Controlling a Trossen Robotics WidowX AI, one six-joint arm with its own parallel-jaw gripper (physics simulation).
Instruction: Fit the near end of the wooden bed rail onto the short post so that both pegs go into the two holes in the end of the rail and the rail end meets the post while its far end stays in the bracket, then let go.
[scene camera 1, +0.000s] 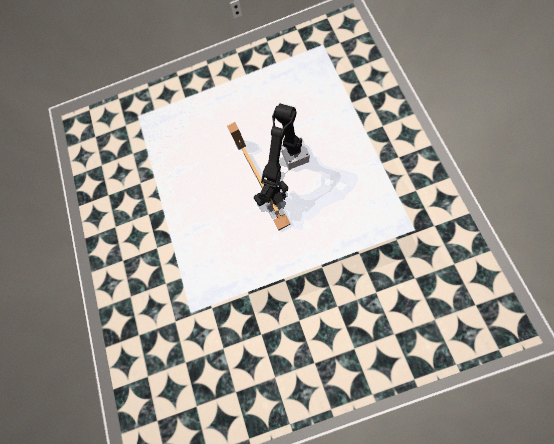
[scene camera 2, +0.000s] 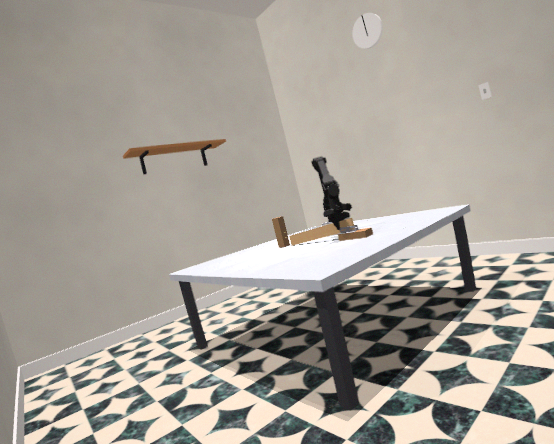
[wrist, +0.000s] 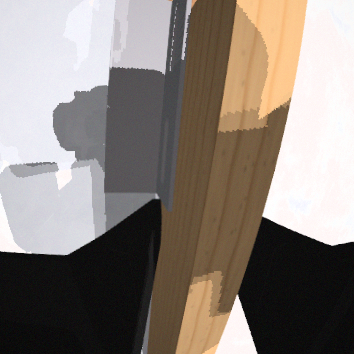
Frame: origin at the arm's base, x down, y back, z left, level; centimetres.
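Where they show: gripper, fingertip midpoint: (scene camera 1: 270, 200) (scene camera 2: 340, 229) (wrist: 187, 206); arm's base, origin of the base link: (scene camera 1: 293, 149).
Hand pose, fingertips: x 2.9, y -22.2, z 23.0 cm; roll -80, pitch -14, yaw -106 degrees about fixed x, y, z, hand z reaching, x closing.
Observation:
Each offset is from my fingertips to the top centre of the thing. "spot": to the spot under its first point. Level surfaces: height alone.
The pale wooden rail (scene camera 1: 253, 166) (scene camera 2: 314, 233) (wrist: 230, 175) slants between an upright wooden post @(spot: dx -8.1, dy -5.8, dz -39.3 cm) (scene camera 1: 236, 136) (scene camera 2: 280, 232) and a low wooden block @(dx +1.6, dy +1.4, dz +8.2 cm) (scene camera 1: 282, 223) (scene camera 2: 356, 234). In scene camera 2 the rail's end stands close beside the post with a narrow gap; the pegs and holes are too small to tell. The rail's other end is at the low block, where grey bracket metal (scene camera 2: 349, 229) (wrist: 175, 80) shows; its seating is partly hidden by the arm. My gripper (scene camera 1: 273, 207) (scene camera 2: 341, 225) (wrist: 187, 206) is shut on the rail near the bracket end, fingers on both sides.
The arm's grey base (scene camera 1: 296, 159) stands on the white table @(dx +5.1 cm) (scene camera 1: 210, 260) (scene camera 2: 250, 267), to the right of the rail in scene camera 1. The arm reaches over the rail's bracket half. A wooden wall shelf (scene camera 2: 175, 148) is far behind the table.

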